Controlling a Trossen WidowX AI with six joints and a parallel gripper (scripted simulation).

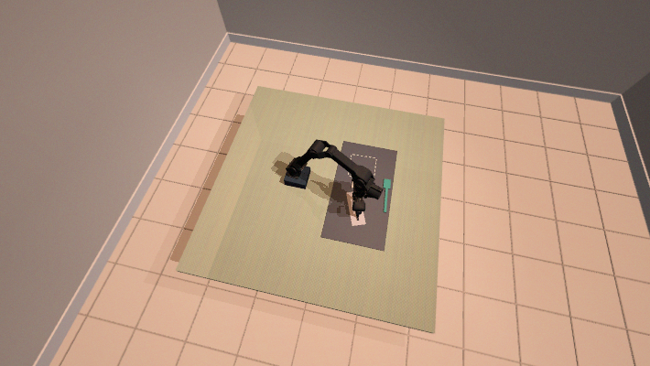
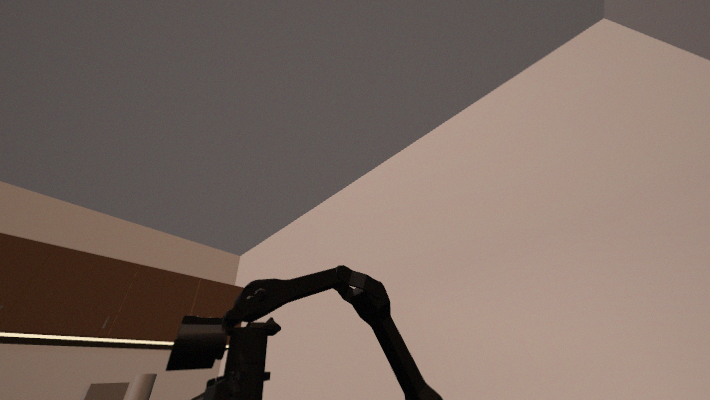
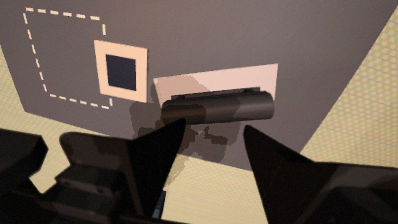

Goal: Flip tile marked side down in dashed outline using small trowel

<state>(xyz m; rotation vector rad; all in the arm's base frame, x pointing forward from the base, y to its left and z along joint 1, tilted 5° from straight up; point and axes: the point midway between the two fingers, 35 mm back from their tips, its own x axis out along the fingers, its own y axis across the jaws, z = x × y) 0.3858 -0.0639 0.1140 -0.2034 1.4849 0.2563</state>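
My gripper tip is now 13 cm above the dark mat and 12 cm to the right of it. From my gripper tip the other things lie so: tile 16 cm to the left, 10 cm below, 2 cm behind; then teal flat tool 16 cm to the left, 14 cm ahead, 11 cm below.
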